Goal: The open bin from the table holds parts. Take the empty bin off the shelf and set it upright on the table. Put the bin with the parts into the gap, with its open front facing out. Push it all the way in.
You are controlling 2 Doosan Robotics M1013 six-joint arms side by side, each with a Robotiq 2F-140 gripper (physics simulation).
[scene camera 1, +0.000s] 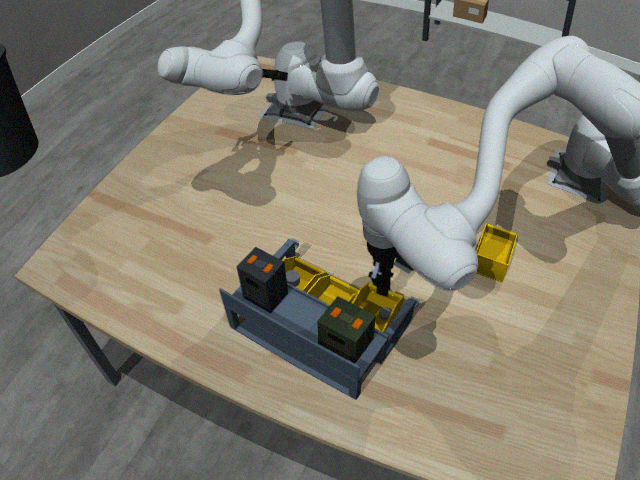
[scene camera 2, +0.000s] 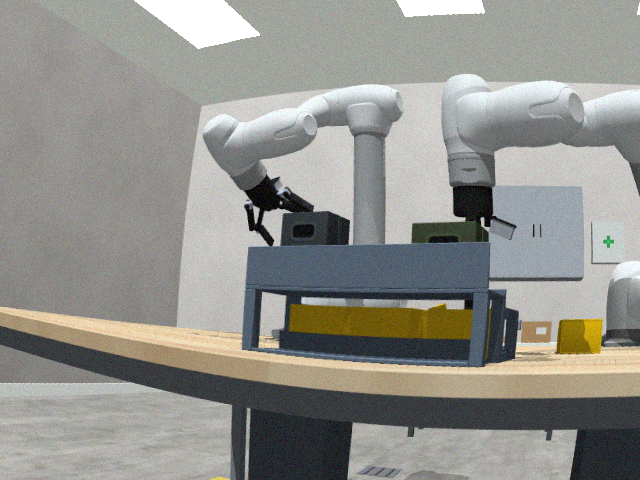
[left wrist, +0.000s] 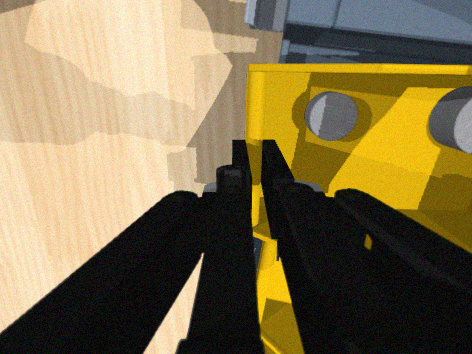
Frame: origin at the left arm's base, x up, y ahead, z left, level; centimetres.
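Seen in the pictures: left gripper, fingertip midpoint: [scene camera 1: 383,291] [left wrist: 253,161]; left arm's base at its link origin: [scene camera 1: 579,176]; right arm's base at its link origin: [scene camera 1: 297,106].
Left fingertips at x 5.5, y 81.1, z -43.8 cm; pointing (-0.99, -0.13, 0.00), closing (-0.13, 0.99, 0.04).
Note:
Pixels of each thing's middle, then the offset from my left fingertips to it. Level surfaces: height alone.
- bin with the parts, body centre: [left wrist: 393,161] [scene camera 2: 467,327] [scene camera 1: 371,315] dx -0.1, dy +8.1, dz +0.5 cm
- empty bin at the middle of its body: [scene camera 2: 578,336] [scene camera 1: 496,247] dx -1.8, dy -29.4, dz +22.8 cm
- table at its surface level: dx -5.5 cm
- blue-grey shelf at the middle of its body: [scene camera 2: 395,309] [scene camera 1: 322,303] dx +2.6, dy +12.0, dz -11.1 cm
- dark grey box at the middle of its body: [scene camera 2: 314,253] [scene camera 1: 263,280] dx +10.8, dy +17.3, dz -23.5 cm
- green box at the middle of its body: [scene camera 2: 451,259] [scene camera 1: 346,330] dx +9.5, dy +20.1, dz -0.6 cm
The bin with the parts [scene camera 1: 395,304] [left wrist: 400,107] is yellow and holds grey round parts. It is at the right end of the shelf's bin row in scene camera 1, slightly raised and skewed against its neighbours. My left gripper [scene camera 1: 382,292] [left wrist: 253,161] is shut on its wall; in scene camera 2 its fingertips are hidden behind the shelf. The empty bin [scene camera 1: 497,250] [scene camera 2: 580,335] stands upright on the table [scene camera 1: 547,330], to the right of the shelf. The blue-grey shelf [scene camera 1: 294,356] [scene camera 2: 367,266] [left wrist: 375,17] stands on the table. My right gripper [scene camera 2: 291,225] is open and empty, far behind the shelf.
Two more yellow bins [scene camera 1: 305,274] stand beside the held one in the row. A dark grey box [scene camera 1: 262,281] [scene camera 2: 310,232] and a green box [scene camera 1: 345,330] [scene camera 2: 447,232] stand on top of the shelf. The shelf's end wall [scene camera 1: 398,328] is close beside the held bin.

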